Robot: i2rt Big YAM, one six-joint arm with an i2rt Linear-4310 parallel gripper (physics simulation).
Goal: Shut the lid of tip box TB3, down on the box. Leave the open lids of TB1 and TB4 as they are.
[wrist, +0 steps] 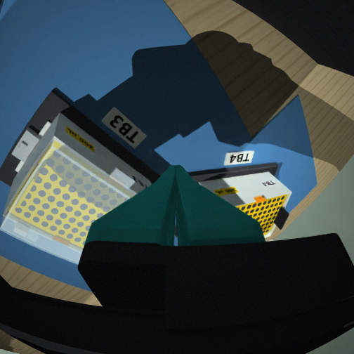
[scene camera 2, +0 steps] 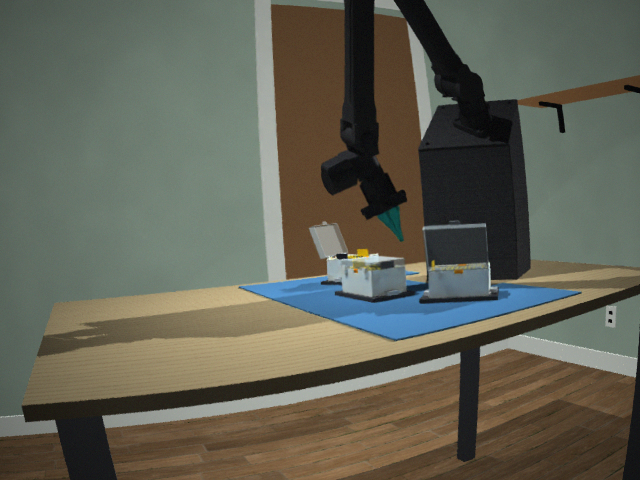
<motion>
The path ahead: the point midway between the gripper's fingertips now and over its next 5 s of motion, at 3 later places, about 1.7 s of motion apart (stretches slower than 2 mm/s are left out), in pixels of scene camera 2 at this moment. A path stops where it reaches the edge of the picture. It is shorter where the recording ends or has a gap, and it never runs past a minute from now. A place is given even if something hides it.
My gripper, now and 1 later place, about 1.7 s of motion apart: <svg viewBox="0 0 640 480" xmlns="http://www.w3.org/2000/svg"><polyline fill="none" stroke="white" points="402,241 355,193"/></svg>
</motion>
